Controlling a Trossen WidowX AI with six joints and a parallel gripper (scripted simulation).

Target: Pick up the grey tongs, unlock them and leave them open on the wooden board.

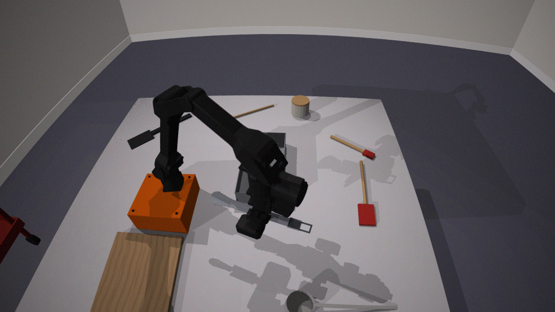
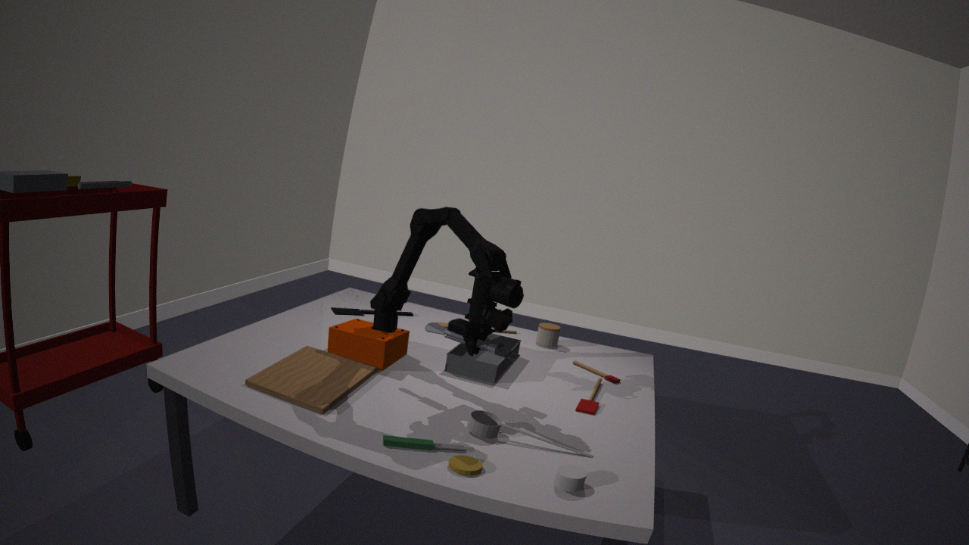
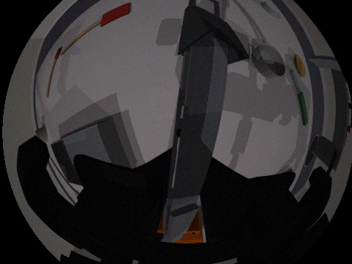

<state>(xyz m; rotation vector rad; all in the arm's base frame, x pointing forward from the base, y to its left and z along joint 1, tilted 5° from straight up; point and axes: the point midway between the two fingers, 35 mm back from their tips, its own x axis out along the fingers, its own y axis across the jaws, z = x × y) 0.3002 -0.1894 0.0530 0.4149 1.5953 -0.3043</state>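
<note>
Now: gripper tip 39 cm past the wooden board, 15 cm to the left of it and 11 cm above it. From my gripper tip the other things lie so: lidded jar: 64 cm to the left, 19 cm ahead, 9 cm below; then roasting tin: 29 cm to the left, 9 cm below; then green-handled knife: 36 cm to the right, 11 cm below, 3 cm behind.
</note>
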